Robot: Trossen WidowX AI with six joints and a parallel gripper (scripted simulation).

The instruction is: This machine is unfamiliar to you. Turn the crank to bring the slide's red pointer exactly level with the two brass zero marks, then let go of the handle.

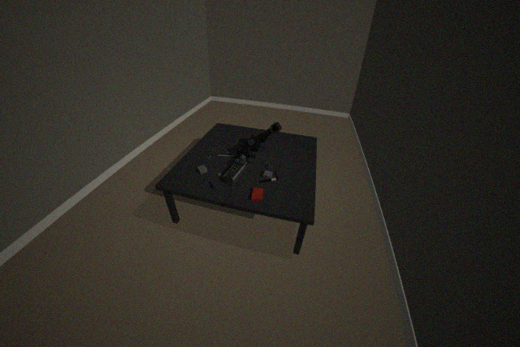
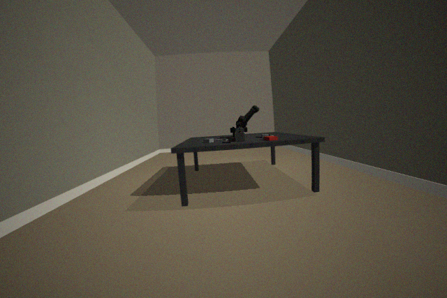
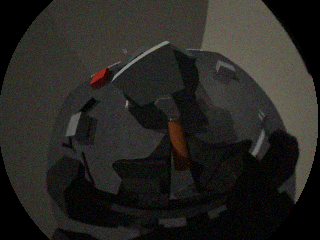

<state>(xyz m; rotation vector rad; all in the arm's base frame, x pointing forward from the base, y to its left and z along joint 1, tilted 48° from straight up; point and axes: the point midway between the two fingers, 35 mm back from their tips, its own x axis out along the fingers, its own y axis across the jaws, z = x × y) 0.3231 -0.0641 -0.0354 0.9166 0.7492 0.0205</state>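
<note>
The red pointer is 13 cm ahead of my gripper tip, 2 cm to the right of it and 5 cm above it. The rest, counted from my gripper tip: crank handle 2 cm behind, 1 cm to the left, 3 cm above.
</note>
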